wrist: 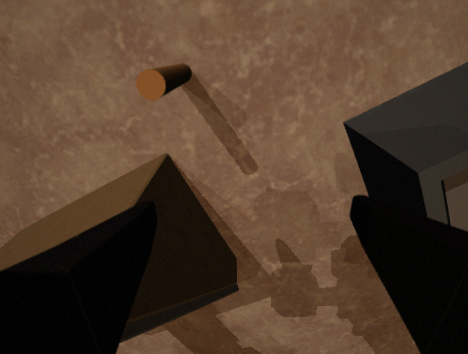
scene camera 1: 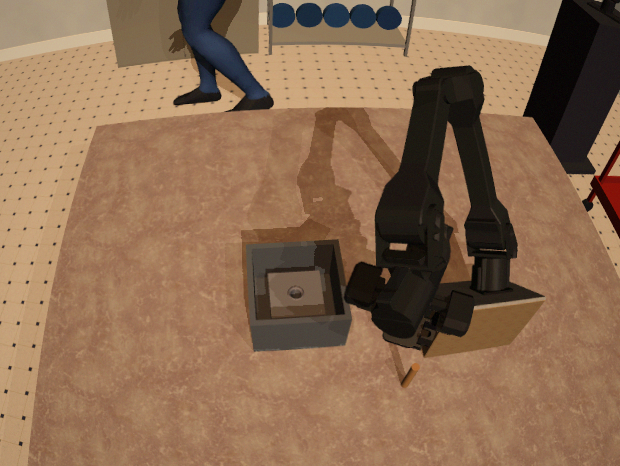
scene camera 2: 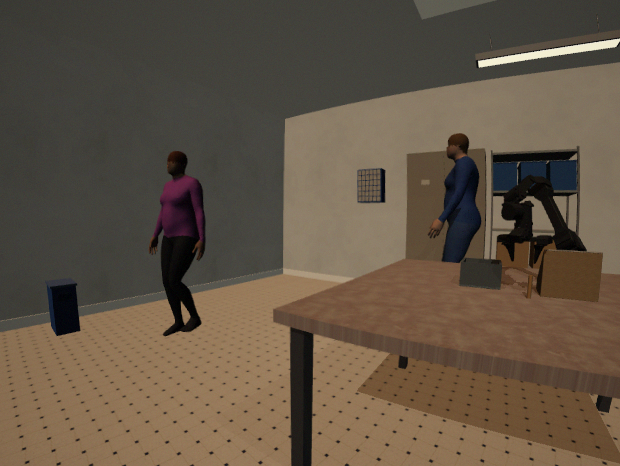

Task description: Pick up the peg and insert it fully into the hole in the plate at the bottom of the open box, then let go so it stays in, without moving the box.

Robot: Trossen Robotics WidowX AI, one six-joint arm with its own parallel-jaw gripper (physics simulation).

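Places are measured from the arm's base along level axes (x back, y right, z up), in centimetres.
Pixels of known places: gripper, fingertip midpoint: (wrist: pixel 254 209) (scene camera 2: pixel 523 262); arm's base, link origin: (scene camera 1: pixel 491 289) (scene camera 2: pixel 574 267).
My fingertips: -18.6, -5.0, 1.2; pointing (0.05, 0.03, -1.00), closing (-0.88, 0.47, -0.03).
Observation:
Ahead of a thing's pixels: the offset from my fingertips to its top centre, as dx, dy, dz. "spot": to the spot under its first point. Level surfaces: height alone.
The orange-brown peg @(+2.0, -6.1, -3.7) (scene camera 1: pixel 410 375) (scene camera 2: pixel 529 286) (wrist: pixel 175 76) stands upright on the table, in front of the gap between the box and a tan block. The open grey box @(-15.2, +11.2, -1.9) (scene camera 1: pixel 300 334) (scene camera 2: pixel 481 275) (wrist: pixel 400 142) is left of the peg in scene camera 1. On its bottom lies a pale plate @(-15.2, +11.2, -5.6) (scene camera 1: pixel 283 303) with a round hole @(spot: -15.2, +12.1, -7.2) (scene camera 1: pixel 295 293) near its middle. My gripper (scene camera 1: pixel 411 304) (scene camera 2: pixel 524 253) (wrist: pixel 254 209) is open and empty, raised above the table behind the peg. In the wrist view the peg is up and left of the space between the fingers.
The tan block (scene camera 1: pixel 486 328) (scene camera 2: pixel 571 275) (wrist: pixel 192 240) stands right of the gripper, and the arm rises from its dark top. One finger is near the box's right wall in scene camera 1. A person in blue (scene camera 1: pixel 215 47) (scene camera 2: pixel 461 205) stands behind the table @(dz -11.6) (scene camera 1: pixel 150 400) (scene camera 2: pixel 400 310).

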